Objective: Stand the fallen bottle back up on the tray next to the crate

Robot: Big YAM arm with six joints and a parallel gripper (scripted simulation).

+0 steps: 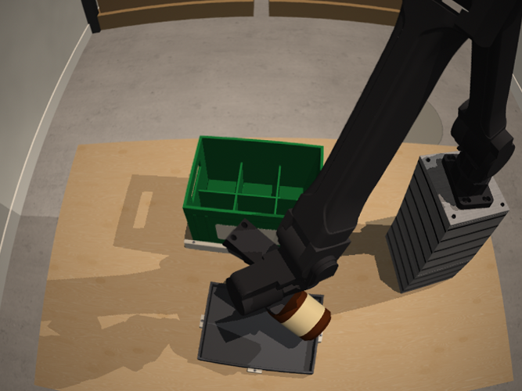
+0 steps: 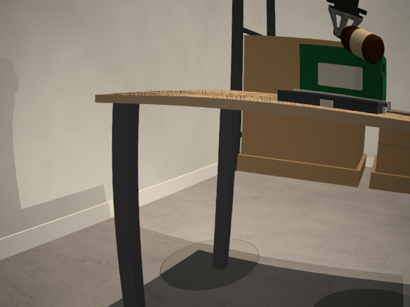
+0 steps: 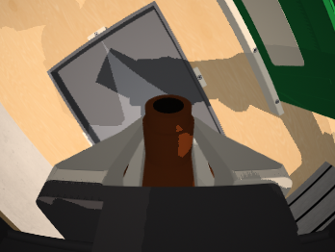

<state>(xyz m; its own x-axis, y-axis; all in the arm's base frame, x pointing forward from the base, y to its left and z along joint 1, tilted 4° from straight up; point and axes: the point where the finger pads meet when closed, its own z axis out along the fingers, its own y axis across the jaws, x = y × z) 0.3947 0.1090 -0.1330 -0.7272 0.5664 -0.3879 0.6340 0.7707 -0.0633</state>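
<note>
The brown bottle lies 40 mm behind my hand, 30 mm to the left of it and 20 mm below it. Also, from my hand: dark tray: 180 mm below, 40 mm to the left, 10 mm ahead; then green crate: 250 mm to the right, 110 mm below, 10 mm ahead.
</note>
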